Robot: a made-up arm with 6 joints.
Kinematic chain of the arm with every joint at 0, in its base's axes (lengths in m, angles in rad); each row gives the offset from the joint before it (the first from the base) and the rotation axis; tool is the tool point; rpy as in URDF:
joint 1: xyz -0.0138 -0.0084 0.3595 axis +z
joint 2: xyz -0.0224 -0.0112 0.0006 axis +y
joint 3: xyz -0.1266 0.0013 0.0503 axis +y
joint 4: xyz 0.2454 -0.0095 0.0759 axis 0.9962 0 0.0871
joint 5: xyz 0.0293 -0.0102 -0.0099 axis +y
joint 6: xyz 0.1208 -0.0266 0.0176 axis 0.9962 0 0.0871
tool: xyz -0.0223 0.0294 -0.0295 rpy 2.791 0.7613 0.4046
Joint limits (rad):
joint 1: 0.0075..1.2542
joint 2: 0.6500..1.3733
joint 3: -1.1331..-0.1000
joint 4: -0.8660..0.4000
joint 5: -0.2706..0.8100
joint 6: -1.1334..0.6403
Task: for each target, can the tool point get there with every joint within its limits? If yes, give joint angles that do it. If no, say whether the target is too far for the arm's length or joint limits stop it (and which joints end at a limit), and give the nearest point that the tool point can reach.
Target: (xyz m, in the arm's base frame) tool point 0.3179 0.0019 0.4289
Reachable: yes | joints 0.1201 1.0897 -0.8333 0.2712 0.0991 -0.5311
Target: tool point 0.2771 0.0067 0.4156
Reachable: yes | joints 0.1512 0.9704 -0.7434 0.0030 0.5580 -0.0825
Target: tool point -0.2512 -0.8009 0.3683
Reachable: no: too far | nearest point 0.1191 -0.1329 0.1974 | short by 0.783 m
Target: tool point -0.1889 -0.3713 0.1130
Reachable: no: joint limits stop it (at a limit: joint 1, joint 2, joint 3, joint 5, joint 6) | nearest point 0.0829 -0.1061 0.1829 | short by 0.386 m
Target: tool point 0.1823 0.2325 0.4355
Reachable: yes | joints 1.0064 0.8607 -0.5761 -0.0015 -0.0779 -0.3166
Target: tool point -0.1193 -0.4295 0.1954
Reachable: no: joint limits stop it (at a limit: joint 1, joint 2, joint 3, joint 5, joint 6) | nearest point 0.1014 -0.1227 0.1903 | short by 0.378 m
